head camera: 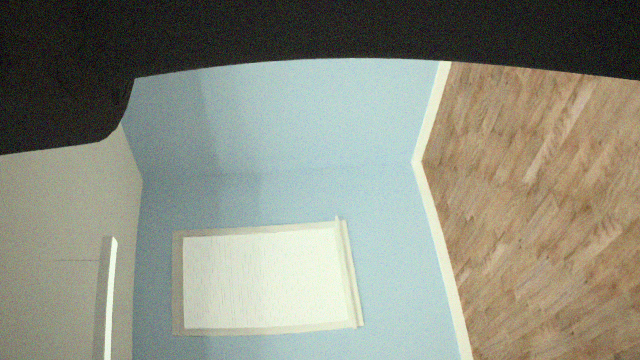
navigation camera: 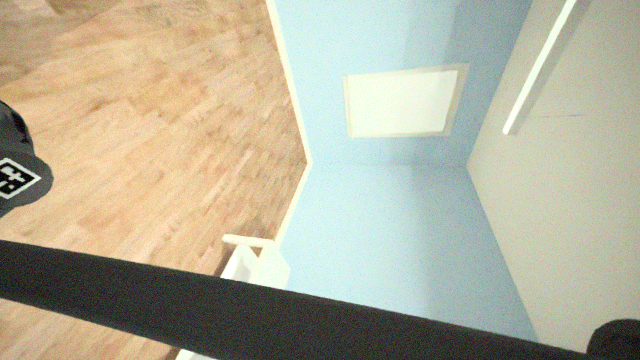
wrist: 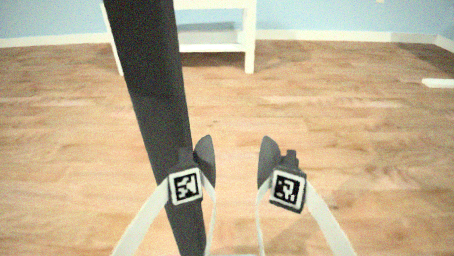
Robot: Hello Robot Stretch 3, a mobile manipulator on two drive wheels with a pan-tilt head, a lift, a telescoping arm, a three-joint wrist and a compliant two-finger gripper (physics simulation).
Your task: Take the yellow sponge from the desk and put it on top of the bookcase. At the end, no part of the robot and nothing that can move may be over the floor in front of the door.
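Places are measured from the robot's base along level axes (x ahead, y left, z up), in metres.
Where they show: gripper, fingertip midpoint: (wrist: pixel 236 153).
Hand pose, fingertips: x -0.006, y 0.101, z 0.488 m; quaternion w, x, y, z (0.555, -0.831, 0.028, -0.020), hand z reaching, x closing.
Observation:
After its pixels a point has its place.
My gripper (wrist: pixel 236 153) {x -0.006, y 0.101, z 0.488 m} is open in the wrist view, with bare air between its two grey fingertips and wood floor beyond them. A white piece of furniture with legs and a low shelf (wrist: pixel 215 48) {x -0.062, y 1.464, z 0.150 m} stands against the far wall in the wrist view; its top is cut off, and I cannot tell if it is the desk. The yellow sponge, the bookcase and the door do not show in the three views.
A dark post of the robot (navigation camera: pixel 300 315) {x -0.076, y 0.116, z 1.213 m} (wrist: pixel 155 110) {x -0.068, y 0.116, z 0.521 m} crosses the navigation and wrist views. White furniture (navigation camera: pixel 272 265) {x -0.577, y 1.576, z 0.450 m} stands by the blue wall, partly behind that post. A window (head camera: pixel 265 280) {x -2.736, y 1.428, z 1.393 m} (navigation camera: pixel 400 102) {x -2.739, y 1.381, z 1.458 m} is in the wall. A white bar (wrist: pixel 439 83) lies at the wrist view's right edge.

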